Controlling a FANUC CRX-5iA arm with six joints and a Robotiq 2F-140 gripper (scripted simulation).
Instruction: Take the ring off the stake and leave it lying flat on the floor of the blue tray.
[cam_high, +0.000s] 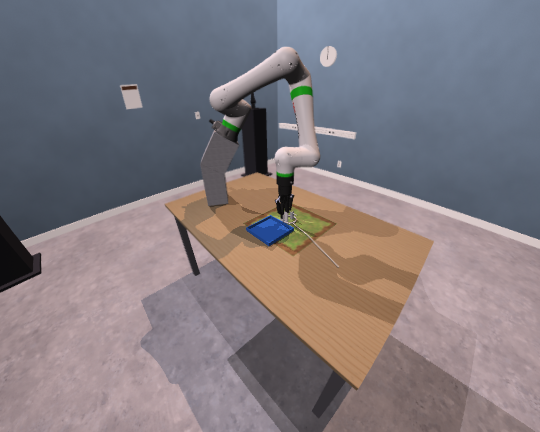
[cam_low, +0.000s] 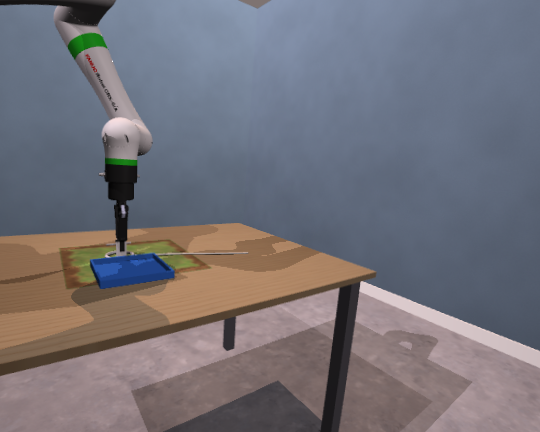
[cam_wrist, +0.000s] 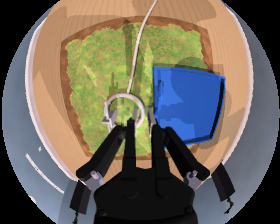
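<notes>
Now: hand 4 cm short of the green mat, 1 cm to the right of it and 5 cm above it. The rest, counted from my hand: blue tray: 1 cm behind, 12 cm to the right, 3 cm below; short grey stake: 1 cm ahead, 6 cm to the left, 1 cm below.
</notes>
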